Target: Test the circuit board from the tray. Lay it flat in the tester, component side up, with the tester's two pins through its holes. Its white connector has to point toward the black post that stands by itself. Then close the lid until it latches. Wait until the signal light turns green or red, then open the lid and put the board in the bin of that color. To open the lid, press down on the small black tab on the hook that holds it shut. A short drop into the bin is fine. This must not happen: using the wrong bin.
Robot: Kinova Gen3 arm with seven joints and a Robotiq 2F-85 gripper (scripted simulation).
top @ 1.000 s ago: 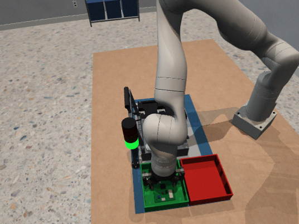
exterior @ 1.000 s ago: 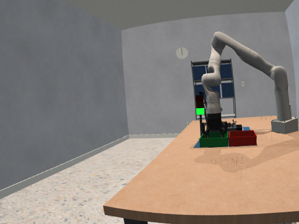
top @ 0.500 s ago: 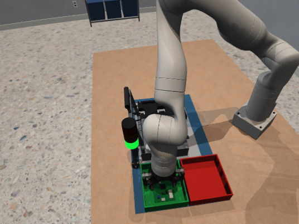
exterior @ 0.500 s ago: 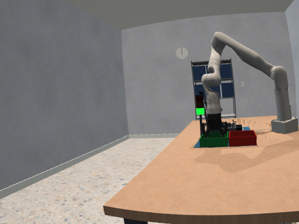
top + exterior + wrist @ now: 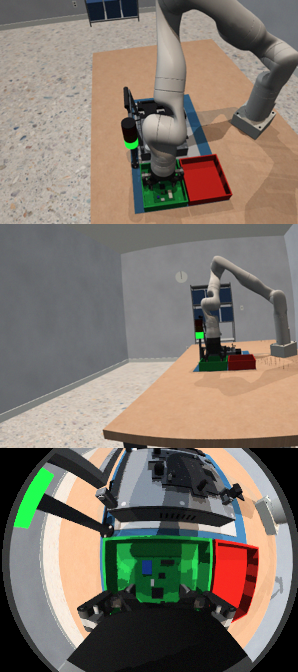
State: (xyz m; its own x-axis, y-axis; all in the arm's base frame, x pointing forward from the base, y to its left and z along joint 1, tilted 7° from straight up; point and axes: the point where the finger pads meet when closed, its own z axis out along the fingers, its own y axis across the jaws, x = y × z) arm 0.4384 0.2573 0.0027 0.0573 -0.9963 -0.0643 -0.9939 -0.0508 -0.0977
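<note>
My gripper is now right at the green bin. Round my hand: red bin (150 mm behind, 10 mm to the right); green circuit board (10 mm below); tester lid (200 mm to the right, 170 mm above, 80 mm ahead).
</note>
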